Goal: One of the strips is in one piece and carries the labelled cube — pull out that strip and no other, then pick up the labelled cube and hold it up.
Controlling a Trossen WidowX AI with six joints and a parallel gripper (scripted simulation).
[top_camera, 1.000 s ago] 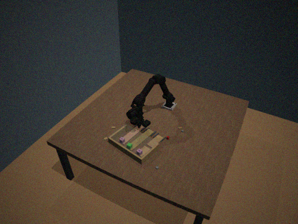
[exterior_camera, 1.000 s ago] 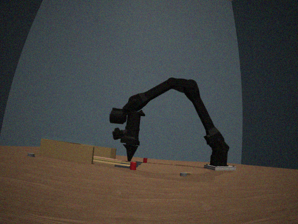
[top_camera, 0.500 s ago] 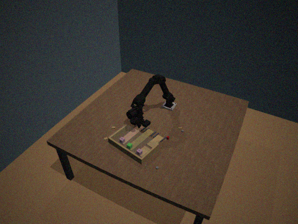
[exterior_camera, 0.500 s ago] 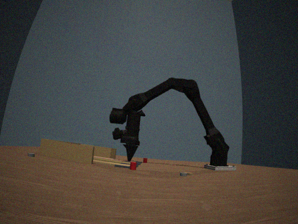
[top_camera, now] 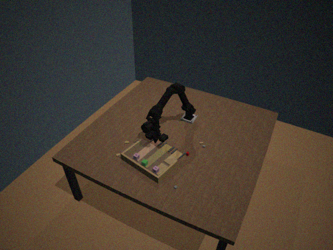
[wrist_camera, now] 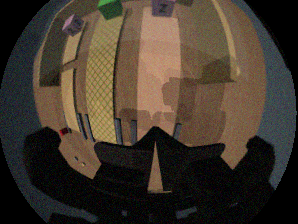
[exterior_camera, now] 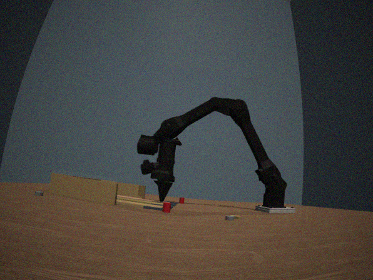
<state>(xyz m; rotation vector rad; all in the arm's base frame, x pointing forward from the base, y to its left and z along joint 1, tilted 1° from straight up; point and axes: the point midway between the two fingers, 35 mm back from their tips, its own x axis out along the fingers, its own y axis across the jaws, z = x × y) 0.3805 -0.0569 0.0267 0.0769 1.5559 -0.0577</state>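
Right now my gripper tip is 90 mm short of the pink strip and 10 mm to the left of it.
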